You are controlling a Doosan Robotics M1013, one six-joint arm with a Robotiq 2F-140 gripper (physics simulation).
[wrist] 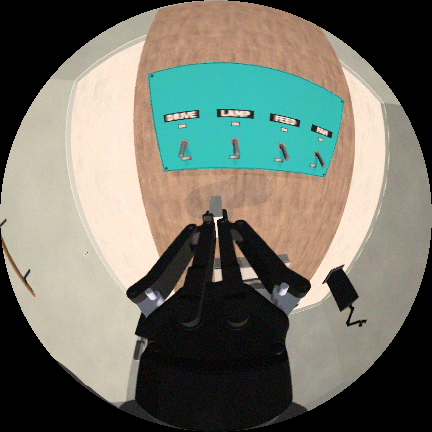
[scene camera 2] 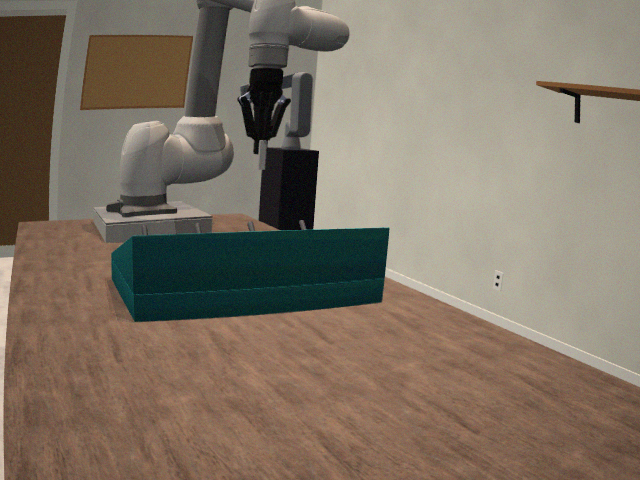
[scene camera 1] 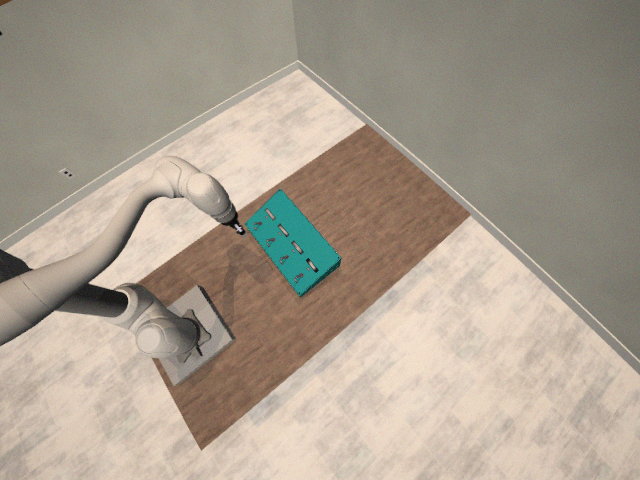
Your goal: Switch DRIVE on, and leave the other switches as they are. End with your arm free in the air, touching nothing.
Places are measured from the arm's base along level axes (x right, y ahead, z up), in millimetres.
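Pixels of known places: gripper, fingertip midpoint: [wrist: 216,203] [scene camera 2: 258,169] [scene camera 1: 244,235]; arm's base, link origin: [scene camera 2: 142,211] [scene camera 1: 186,335].
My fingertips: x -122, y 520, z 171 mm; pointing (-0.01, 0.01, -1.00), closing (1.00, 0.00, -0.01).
Note:
For each thing: its top centre in the pictures, then the offset to it from my fingertips. Level surfaces: height alone.
- DRIVE lever, top centre: [scene camera 2: 304,220] [wrist: 179,149] [scene camera 1: 256,221] dy +90, dx -71, dz -102 mm
- LAMP lever, top centre: [wrist: 236,147] [scene camera 1: 269,238] dy +80, dx +49, dz -102 mm
- FEED lever, top centre: [wrist: 288,152] [scene camera 1: 283,256] dy +71, dx +168, dz -102 mm
- FAN lever, top centre: [wrist: 324,160] [scene camera 1: 298,275] dy +61, dx +288, dz -102 mm
- brown table, surface height: dz -227 mm
A teal switch box [scene camera 1: 311,233] [scene camera 2: 258,263] [wrist: 225,85] stands on the table. In the wrist view its labels read DRIVE, LAMP, FEED and FAN from left to right. The DRIVE lever [scene camera 1: 257,225] [scene camera 2: 303,224] [wrist: 183,149] points down toward its lower label, away from ON. The LAMP lever [scene camera 1: 270,241] [wrist: 235,148], FEED lever [scene camera 1: 283,259] [wrist: 284,151] and FAN lever [scene camera 1: 298,277] [wrist: 319,159] also point down. My gripper [scene camera 1: 240,230] [scene camera 2: 259,148] [wrist: 216,203] is shut and empty, in the air on the robot's side of the box, near its DRIVE end, apart from the levers.
The arm's grey base plate [scene camera 1: 180,373] [scene camera 2: 155,227] stands on the brown table [scene camera 1: 356,170] [scene camera 2: 310,387] [wrist: 230,30]. A black pedestal [scene camera 2: 289,188] with a small grey arm stands behind. A wall shelf [scene camera 2: 589,90] is at the right in scene camera 2.

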